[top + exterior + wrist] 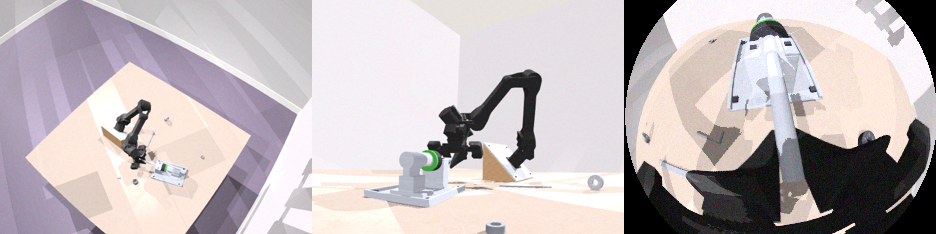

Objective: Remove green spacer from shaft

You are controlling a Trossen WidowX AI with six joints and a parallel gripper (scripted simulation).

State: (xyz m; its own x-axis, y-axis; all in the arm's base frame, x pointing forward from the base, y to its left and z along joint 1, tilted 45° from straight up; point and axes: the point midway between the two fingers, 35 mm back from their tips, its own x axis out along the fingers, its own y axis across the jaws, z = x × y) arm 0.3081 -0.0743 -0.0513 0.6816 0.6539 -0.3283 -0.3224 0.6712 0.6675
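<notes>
Right now the grey shaft is 50 mm ahead of my gripper tip, 20 mm to the left of it and 20 mm above it. The rest, counted from my gripper tip: green spacer: 140 mm ahead, 50 mm to the left, 20 mm above; then dark spacer: 110 mm ahead, 40 mm to the left, 20 mm above.
</notes>
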